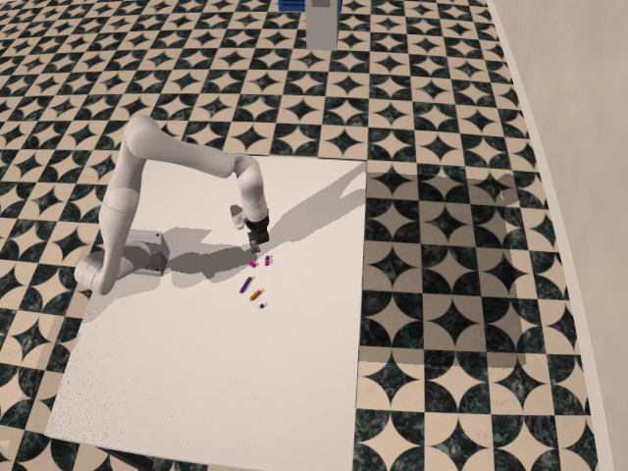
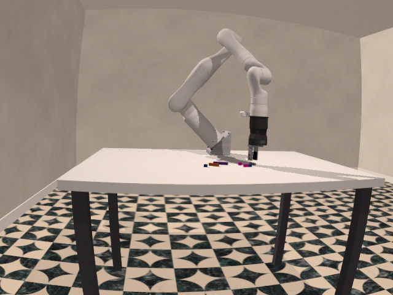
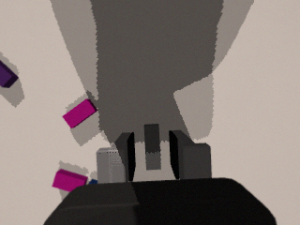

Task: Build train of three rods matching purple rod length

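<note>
Right now my hand is 30 mm above the grey rod. Round my hand: purple rod 130 mm to the right, 30 mm below, 10 mm ahead; then orange rod 160 mm to the right, 50 mm ahead, 30 mm below.
</note>
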